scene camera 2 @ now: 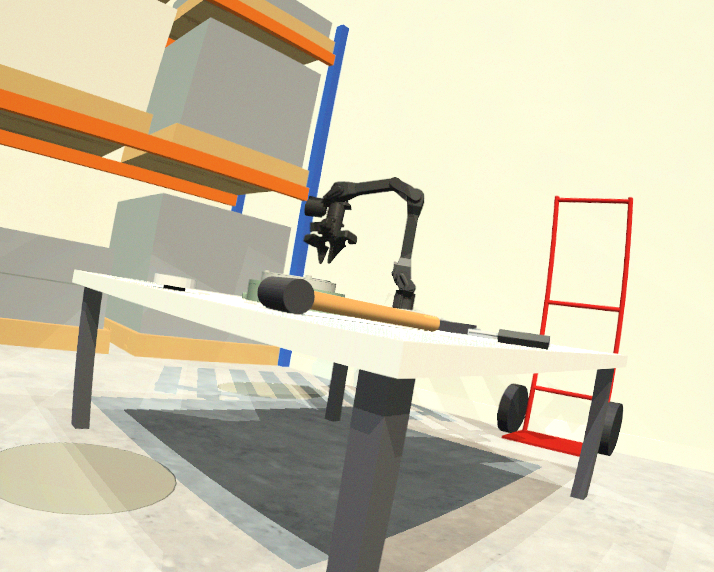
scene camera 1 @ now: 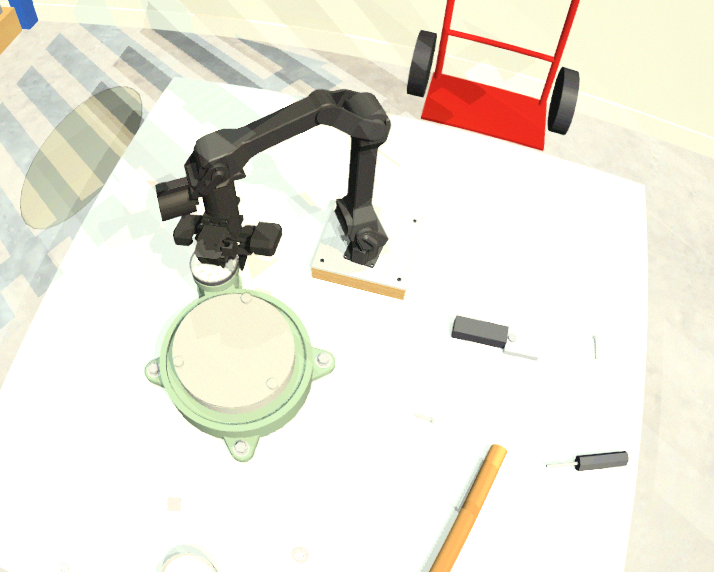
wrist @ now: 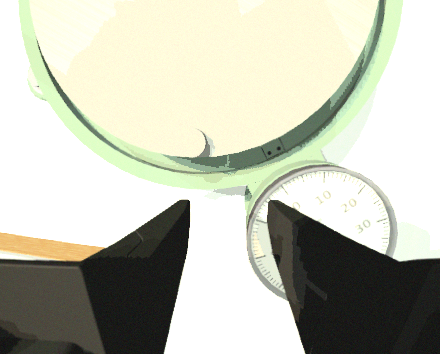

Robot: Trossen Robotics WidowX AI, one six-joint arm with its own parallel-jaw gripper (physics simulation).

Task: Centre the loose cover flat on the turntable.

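Places are measured from the arm's base along level axes (x left, y back, z up), in centimetres.
Pixels of known places: gripper, fingertip midpoint: [scene camera 2: 324, 263] [scene camera 1: 233, 268] [wrist: 228, 209]; arm's base at its link origin: [scene camera 1: 363, 251].
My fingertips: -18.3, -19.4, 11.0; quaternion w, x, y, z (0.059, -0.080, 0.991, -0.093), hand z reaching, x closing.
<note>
For each thing: its top centre in the pictures, then the offset to it from my fingertips, as dx, dy, dz. "spot": a spot on its surface instead.
- pale beige disc at its top centre: [scene camera 1: 231, 346] [scene camera 2: 299, 275] +4.8, -12.0, -5.4
- dial gauge at a spot on its surface: [wrist: 330, 200] [scene camera 1: 208, 272] spot: -6.0, -0.2, -4.8
- dark-handled scraper at its top centre: [scene camera 1: 499, 332] [scene camera 2: 468, 323] +49.2, +12.7, -12.1
- screwdriver at its top centre: [scene camera 1: 590, 460] [scene camera 2: 509, 330] +74.4, -7.0, -12.2
- mallet at its top centre: [scene camera 1: 458, 540] [scene camera 2: 364, 291] +53.9, -30.0, -8.8
The cover, a pale beige disc [scene camera 1: 233, 351] [wrist: 210, 75] with three small round pegs, lies inside the rim of the green round turntable [scene camera 1: 238, 429] [wrist: 100, 145]. In the wrist view a dark green gap along the cover's edge is wider at the lower right than at the lower left. Whether the cover is fully flat I cannot tell. My gripper [scene camera 2: 326, 260] [wrist: 228, 209] is partly open and empty. It hangs above the table, just outside the rim near the dial gauge [scene camera 1: 208, 271] [wrist: 330, 200]. One finger hides part of the dial.
My arm's base plate [scene camera 1: 333, 262] is on the table right of the turntable. A dark-handled scraper [scene camera 1: 480, 331], a screwdriver [scene camera 1: 601, 460] [scene camera 2: 524, 339] and a mallet [scene camera 1: 470, 506] [scene camera 2: 286, 294] lie farther right or toward the front. A red hand truck [scene camera 1: 482, 113] stands beyond the table.
</note>
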